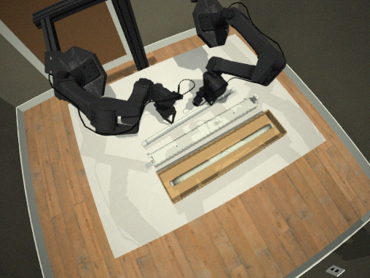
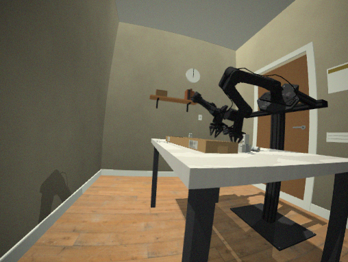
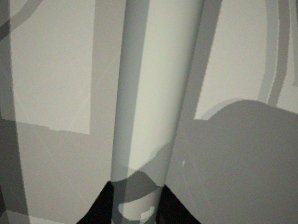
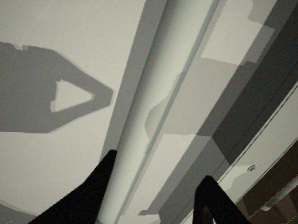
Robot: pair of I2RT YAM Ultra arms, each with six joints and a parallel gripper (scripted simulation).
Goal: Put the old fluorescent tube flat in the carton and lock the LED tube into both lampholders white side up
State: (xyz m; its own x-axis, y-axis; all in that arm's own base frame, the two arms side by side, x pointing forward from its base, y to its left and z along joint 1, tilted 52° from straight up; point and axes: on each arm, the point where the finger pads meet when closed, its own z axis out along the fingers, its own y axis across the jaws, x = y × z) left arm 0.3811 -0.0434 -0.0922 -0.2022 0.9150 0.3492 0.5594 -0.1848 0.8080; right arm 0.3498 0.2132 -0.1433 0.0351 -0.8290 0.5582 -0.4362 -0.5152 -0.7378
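The LED tube is 120 mm to the left of my right hand and 60 mm below it. From my right hand the other things lie so: brown carton: 270 mm ahead, 160 mm to the left, 50 mm below; old fluorescent tube: 260 mm ahead, 160 mm to the left, 60 mm below.
Now: left hand 120 mm to the left of the LED tube, 10 mm short of it and 10 mm above it. Also, from my left hand: brown carton 280 mm ahead, 80 mm to the right; old fluorescent tube 280 mm ahead, 80 mm to the right.
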